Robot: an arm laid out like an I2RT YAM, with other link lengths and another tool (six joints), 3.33 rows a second.
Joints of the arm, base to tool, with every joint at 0 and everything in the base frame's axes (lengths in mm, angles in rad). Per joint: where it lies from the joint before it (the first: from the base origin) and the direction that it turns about. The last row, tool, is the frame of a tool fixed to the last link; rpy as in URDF.
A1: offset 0 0 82.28 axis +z
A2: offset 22 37.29 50.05 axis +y
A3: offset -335.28 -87.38 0 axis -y
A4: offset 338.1 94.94 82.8 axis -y
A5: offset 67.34 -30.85 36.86 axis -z
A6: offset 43.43 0 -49.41 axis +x
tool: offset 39 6 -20 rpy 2.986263 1.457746 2.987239
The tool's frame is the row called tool.
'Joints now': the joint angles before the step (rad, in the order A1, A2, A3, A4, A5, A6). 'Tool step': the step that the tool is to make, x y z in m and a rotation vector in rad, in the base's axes. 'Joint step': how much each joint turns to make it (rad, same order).
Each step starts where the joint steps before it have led.
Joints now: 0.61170 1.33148 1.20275 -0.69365 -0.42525 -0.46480
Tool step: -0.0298 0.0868 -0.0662 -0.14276 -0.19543 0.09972
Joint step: 0.28078 0.11498 -0.09195 0.24231 0.29609 -0.03679
